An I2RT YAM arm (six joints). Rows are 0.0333 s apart.
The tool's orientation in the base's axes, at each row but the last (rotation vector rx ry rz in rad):
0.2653, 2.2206, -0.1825
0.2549, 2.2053, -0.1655
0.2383, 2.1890, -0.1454
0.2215, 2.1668, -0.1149
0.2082, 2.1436, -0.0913
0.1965, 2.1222, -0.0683
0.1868, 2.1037, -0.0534
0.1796, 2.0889, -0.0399
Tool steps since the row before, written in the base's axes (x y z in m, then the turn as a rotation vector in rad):
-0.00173, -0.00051, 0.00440, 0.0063, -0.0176, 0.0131
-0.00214, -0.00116, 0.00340, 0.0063, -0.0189, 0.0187
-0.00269, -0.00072, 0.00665, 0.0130, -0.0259, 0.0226
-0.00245, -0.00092, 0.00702, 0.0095, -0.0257, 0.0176
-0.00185, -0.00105, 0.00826, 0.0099, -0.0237, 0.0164
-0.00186, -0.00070, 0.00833, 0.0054, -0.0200, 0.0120
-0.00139, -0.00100, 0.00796, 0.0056, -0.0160, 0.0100
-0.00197, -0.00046, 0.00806, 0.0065, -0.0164, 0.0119
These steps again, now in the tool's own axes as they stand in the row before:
-0.00250, -0.00110, -0.00389, -0.0163, -0.0159, 0.0007
-0.00160, -0.00174, -0.00345, -0.0210, -0.0173, -0.0024
-0.00392, -0.00142, -0.00588, -0.0288, -0.0227, 0.0019
-0.00452, -0.00139, -0.00581, -0.0227, -0.0232, 0.0019
-0.00603, -0.00125, -0.00591, -0.0217, -0.0212, 0.0026
-0.00617, -0.00076, -0.00589, -0.0152, -0.0185, 0.0007
-0.00623, -0.00090, -0.00516, -0.0132, -0.0146, 0.0014
-0.00605, -0.00037, -0.00569, -0.0153, -0.0147, 0.0013

